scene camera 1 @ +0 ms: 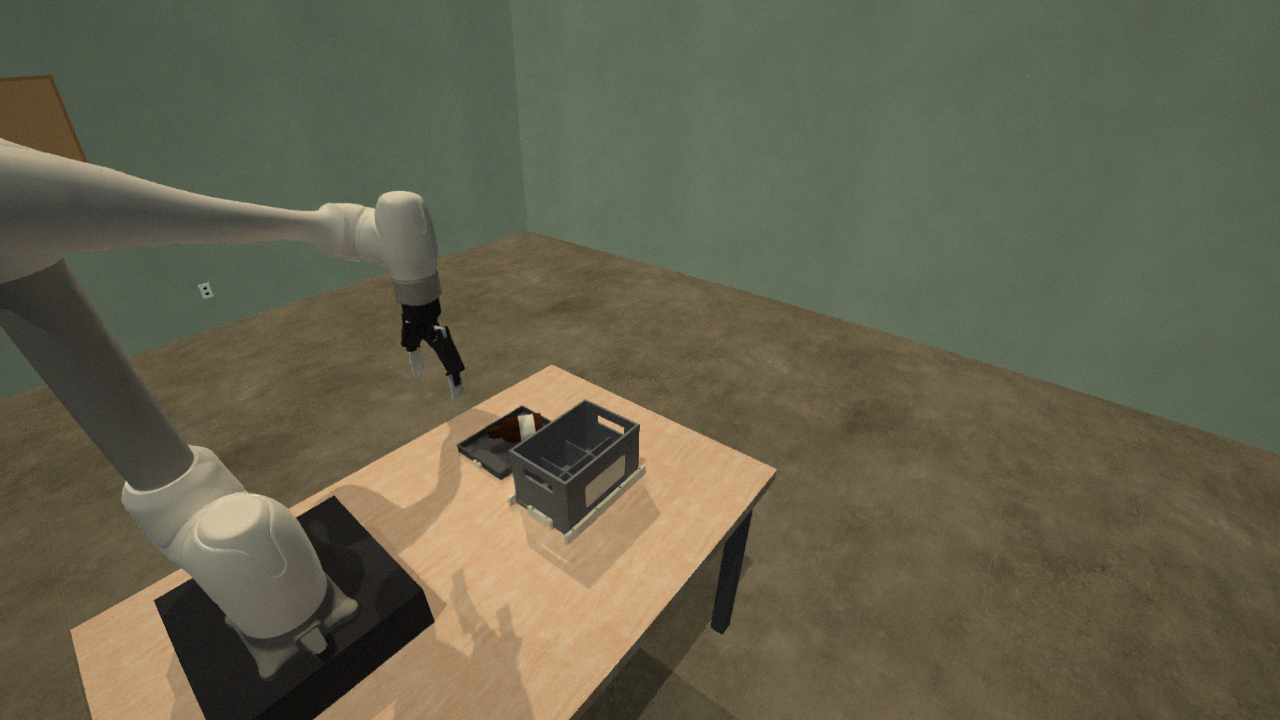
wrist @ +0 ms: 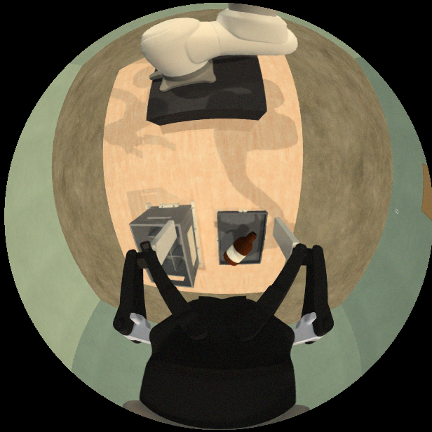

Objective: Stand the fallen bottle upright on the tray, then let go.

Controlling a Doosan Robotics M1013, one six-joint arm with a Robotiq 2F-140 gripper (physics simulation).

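Places are measured from the arm's base along level axes (x ahead, y right, z down), in centimetres.
Pixels of known places: gripper, fingertip midpoint: point(scene camera 1: 438, 385); arm's base at its link origin: point(scene camera 1: 293, 616).
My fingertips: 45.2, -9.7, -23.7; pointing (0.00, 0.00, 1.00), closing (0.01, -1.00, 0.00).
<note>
Ahead of a thing's pixels: the offset from my fingertips to its middle, as dx, dy, dz. "pt": to the spot under its first point. Level surfaces: height alone.
The brown bottle @(+24.5, -6.1, +30.4) point(scene camera 1: 508, 428) point(wrist: 241, 248) with a white label lies on its side on the dark tray @(pt +10.5, -3.6, +32.0) point(scene camera 1: 484, 462) point(wrist: 256, 220). In the wrist view its neck points to the upper right and its base overlaps the lower edge of the tray. In the scene view the crate hides part of the bottle and tray. My gripper point(scene camera 1: 435, 376) point(wrist: 223, 227) is open and empty, its fingers pointing down. It hangs well above the table; in the wrist view the tray and bottle show between its spread fingers.
A grey crate @(+20.7, +22.0, +25.8) point(scene camera 1: 542, 492) point(wrist: 160, 215) with inner dividers stands right beside the tray, set in pale corner rails @(+20.5, +31.9, +33.1) point(scene camera 1: 605, 505) on the wooden table @(dz +34.6) point(scene camera 1: 447, 537) point(wrist: 200, 165). The arm's black base block point(scene camera 1: 380, 573) point(wrist: 230, 107) is at the table's other end.
</note>
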